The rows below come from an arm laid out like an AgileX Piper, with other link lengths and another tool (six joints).
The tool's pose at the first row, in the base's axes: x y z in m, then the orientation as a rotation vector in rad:
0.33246, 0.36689, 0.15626, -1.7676, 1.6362, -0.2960
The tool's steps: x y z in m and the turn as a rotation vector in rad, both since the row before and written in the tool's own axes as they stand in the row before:
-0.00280, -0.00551, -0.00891, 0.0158, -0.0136, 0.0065
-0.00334, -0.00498, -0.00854, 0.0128, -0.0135, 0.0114
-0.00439, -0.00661, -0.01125, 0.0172, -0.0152, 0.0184
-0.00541, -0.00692, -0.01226, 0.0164, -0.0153, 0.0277
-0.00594, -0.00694, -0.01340, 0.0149, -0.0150, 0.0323
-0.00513, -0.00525, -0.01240, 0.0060, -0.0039, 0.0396
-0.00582, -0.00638, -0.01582, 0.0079, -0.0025, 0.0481
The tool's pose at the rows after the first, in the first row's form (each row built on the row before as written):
0.33095, 0.36632, 0.16698, -1.7486, 1.6255, -0.2925
0.32901, 0.36623, 0.17723, -1.7277, 1.6201, -0.2845
0.32638, 0.36585, 0.19074, -1.6973, 1.6173, -0.2750
0.32303, 0.36568, 0.20544, -1.6596, 1.6219, -0.2603
0.31879, 0.36514, 0.22108, -1.6191, 1.6304, -0.2425
0.31398, 0.36407, 0.23462, -1.5802, 1.6556, -0.2235
0.30782, 0.36176, 0.25140, -1.5324, 1.6868, -0.2027

